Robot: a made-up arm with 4 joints.
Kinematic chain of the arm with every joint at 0, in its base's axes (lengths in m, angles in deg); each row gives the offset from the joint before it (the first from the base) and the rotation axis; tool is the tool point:
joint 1: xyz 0 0 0.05 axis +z
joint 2: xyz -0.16 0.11 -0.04 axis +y
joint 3: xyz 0 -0.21 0.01 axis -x
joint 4: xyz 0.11 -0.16 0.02 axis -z
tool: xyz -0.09 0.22 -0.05
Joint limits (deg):
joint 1: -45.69..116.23
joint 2: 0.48..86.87
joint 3: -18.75..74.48
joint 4: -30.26..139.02
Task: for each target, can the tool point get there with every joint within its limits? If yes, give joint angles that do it. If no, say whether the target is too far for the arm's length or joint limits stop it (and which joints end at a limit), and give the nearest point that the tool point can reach.
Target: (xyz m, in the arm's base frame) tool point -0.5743 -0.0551 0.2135
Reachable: no: joint limits stop it (at a limit: joint 3, joint 4) | nearest point -0.2635 -0.0253 0.0514 | short by 0.352 m
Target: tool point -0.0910 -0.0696 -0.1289
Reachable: yes | joints -8.32 34.59 55.40 30.65
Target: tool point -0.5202 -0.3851 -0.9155
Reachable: no: too far | nearest point -0.3268 -0.2419 -0.3247 | short by 0.638 m
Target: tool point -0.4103 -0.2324 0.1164
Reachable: no: joint limits stop it (at a limit: joint 3, joint 4) | nearest point -0.2342 -0.1326 0.0415 | short by 0.216 m
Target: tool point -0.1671 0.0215 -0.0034
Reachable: yes | joints -21.09 60.11 -10.03 -2.69
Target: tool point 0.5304 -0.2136 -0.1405
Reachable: no: joint limits stop it (at a limit: joint 4) | nearest point 0.3650 -0.1470 -0.1144 | short by 0.180 m
